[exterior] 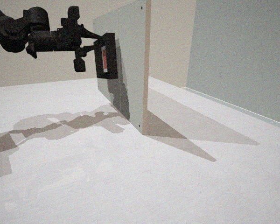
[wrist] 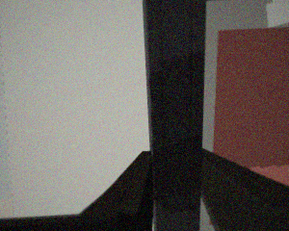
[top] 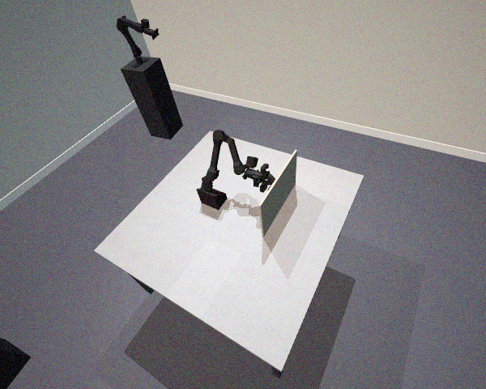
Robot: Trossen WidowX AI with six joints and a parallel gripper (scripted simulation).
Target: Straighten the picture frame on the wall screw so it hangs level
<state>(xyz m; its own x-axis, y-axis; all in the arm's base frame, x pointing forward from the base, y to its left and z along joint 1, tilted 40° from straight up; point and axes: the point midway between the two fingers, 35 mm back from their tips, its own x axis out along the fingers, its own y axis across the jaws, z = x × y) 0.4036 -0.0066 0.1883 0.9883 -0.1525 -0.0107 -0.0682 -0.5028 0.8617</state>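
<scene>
My gripper tip is 50 mm above the picture frame and 10 mm to the left of it. The rest, counted from my gripper tip: wall panel (70 mm below, 20 mm to the right, 20 mm ahead).
</scene>
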